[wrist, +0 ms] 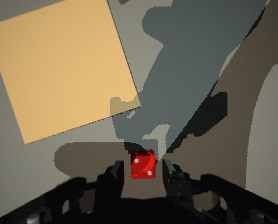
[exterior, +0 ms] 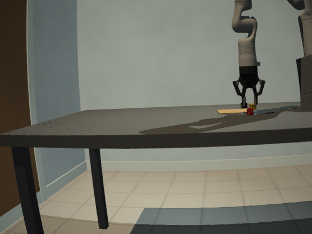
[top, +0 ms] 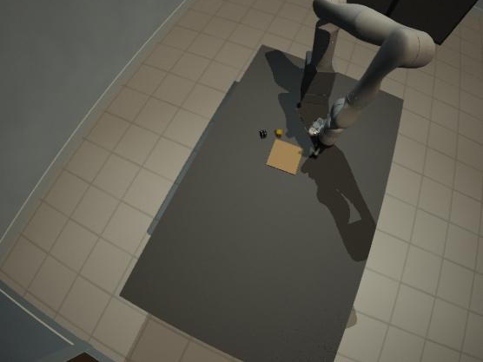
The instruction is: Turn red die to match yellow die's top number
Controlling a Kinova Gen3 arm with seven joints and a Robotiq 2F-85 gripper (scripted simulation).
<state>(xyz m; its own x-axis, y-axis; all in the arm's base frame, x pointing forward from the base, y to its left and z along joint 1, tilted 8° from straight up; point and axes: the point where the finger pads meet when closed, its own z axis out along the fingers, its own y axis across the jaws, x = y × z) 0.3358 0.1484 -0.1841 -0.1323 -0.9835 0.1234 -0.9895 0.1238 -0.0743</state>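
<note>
The red die is 40 mm below my hand. Also, from my hand: yellow die 200 mm to the right, 40 mm below, 20 mm behind; tan mat 120 mm to the right, 70 mm ahead, 50 mm below; black die 260 mm to the right, 40 mm below, 20 mm ahead.
</note>
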